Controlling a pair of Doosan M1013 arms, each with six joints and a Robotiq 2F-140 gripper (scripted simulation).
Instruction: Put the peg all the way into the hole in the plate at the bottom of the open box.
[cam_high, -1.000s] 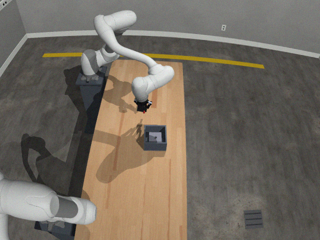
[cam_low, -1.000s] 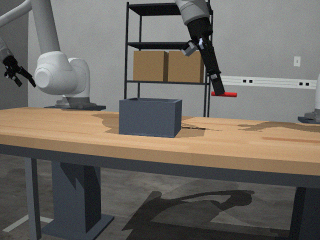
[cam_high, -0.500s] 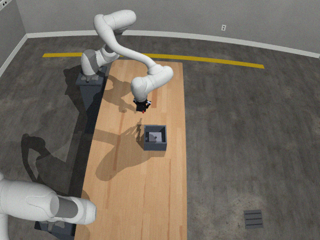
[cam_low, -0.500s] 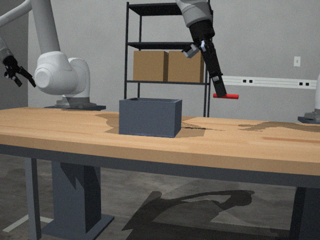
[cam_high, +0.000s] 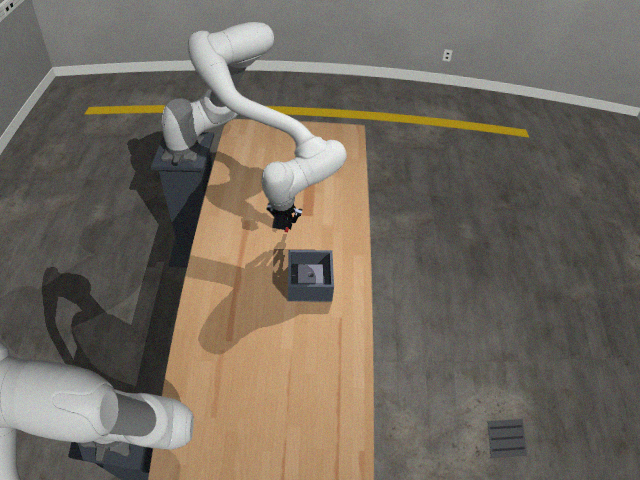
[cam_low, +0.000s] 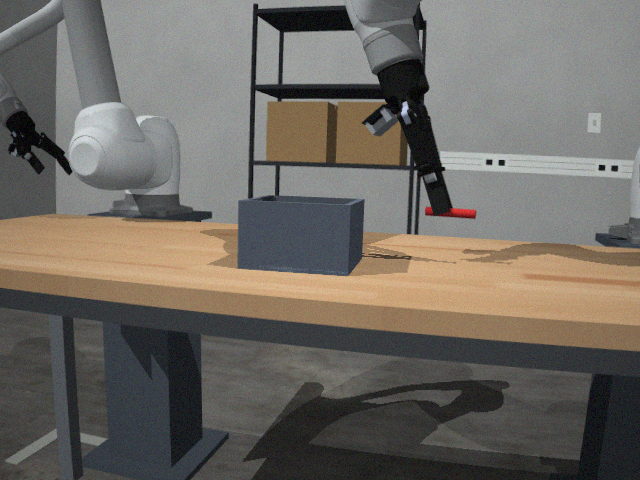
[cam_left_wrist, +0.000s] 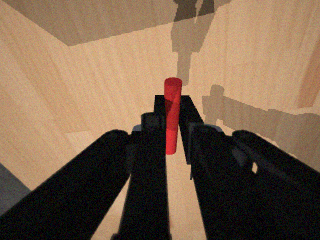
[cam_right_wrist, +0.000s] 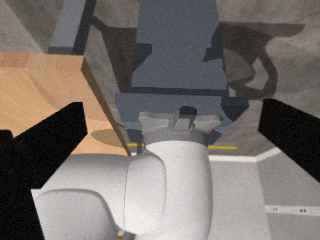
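Observation:
The red peg lies 2 cm to the left of my left hand and 3 cm below it. Also, from my left hand: grey box (10 cm ahead, 19 cm to the right, 9 cm below); grey plate (10 cm ahead, 19 cm to the right, 7 cm below).

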